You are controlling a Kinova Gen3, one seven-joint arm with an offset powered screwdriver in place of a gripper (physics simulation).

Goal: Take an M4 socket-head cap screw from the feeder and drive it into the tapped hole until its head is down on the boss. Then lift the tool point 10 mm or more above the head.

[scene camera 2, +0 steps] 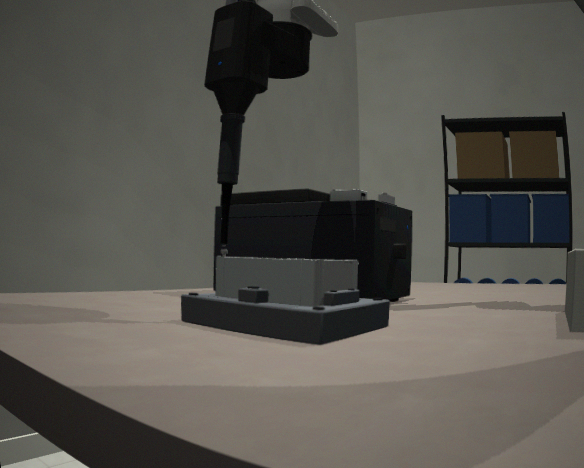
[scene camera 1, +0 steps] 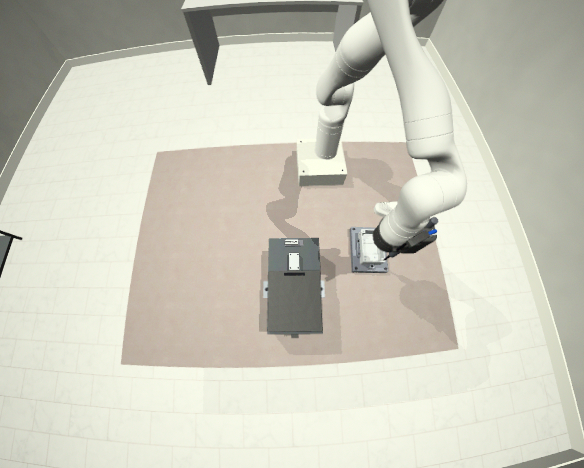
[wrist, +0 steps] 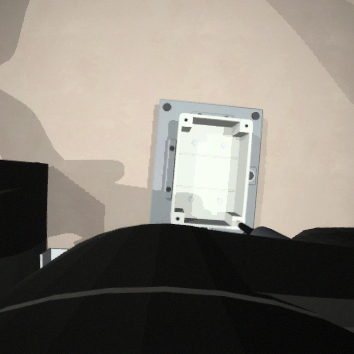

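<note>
My gripper, a black powered screwdriver (scene camera 1: 385, 258) (scene camera 2: 224, 245) (wrist: 241, 226), points down at one corner of an open white box (scene camera 1: 371, 248) (scene camera 2: 270, 277) (wrist: 207, 170). A small silver screw (scene camera 2: 224, 252) shows at the bit's tip, right at the box's top edge in scene camera 2. Whether its thread is in the hole cannot be told. The tapped hole under the tip is hidden. The box's other three corners show dark holes in the wrist view. The box sits on a grey fixture plate (scene camera 1: 356, 269) (scene camera 2: 250, 320) (wrist: 162, 130). The dark feeder (scene camera 1: 295, 302) (scene camera 2: 270, 230) stands beside it, apart from the tool.
Low clamp blocks (scene camera 2: 253, 295) (wrist: 170, 167) stand on the plate beside the box. The arm's pale base (scene camera 1: 322, 170) stands on the pinkish table top (scene camera 1: 200, 250) (scene camera 2: 300, 365). A shelf rack (scene camera 2: 507, 184) with boxes stands far behind. The black tool body covers the lower wrist view.
</note>
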